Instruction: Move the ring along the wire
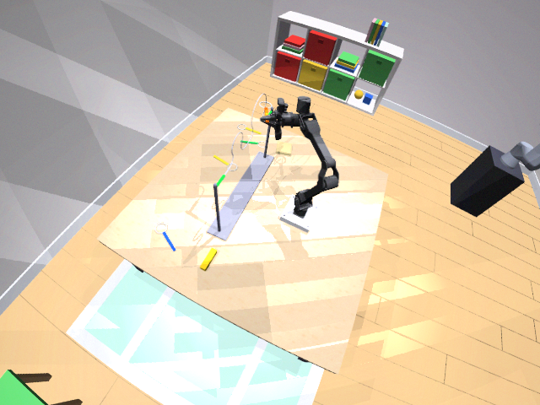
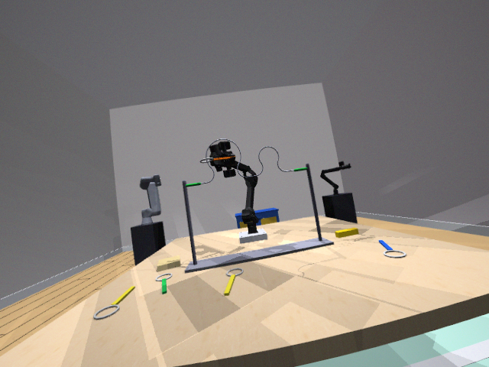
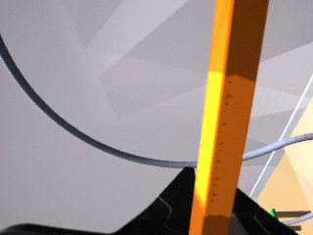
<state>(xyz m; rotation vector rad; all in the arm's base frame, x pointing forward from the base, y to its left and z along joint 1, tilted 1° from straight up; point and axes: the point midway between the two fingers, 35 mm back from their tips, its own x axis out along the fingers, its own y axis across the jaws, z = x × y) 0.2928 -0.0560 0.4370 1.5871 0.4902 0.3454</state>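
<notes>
The orange-handled ring lies 9 cm to the right of my gripper tip, 1 cm below it and 1 cm ahead of it. Round my gripper tip: blue-handled ring: 51 cm to the left, 47 cm below, 22 cm ahead; then yellow block: 50 cm to the left, 46 cm below, 5 cm behind; then tan block: 46 cm below, 39 cm to the right, 2 cm behind.
</notes>
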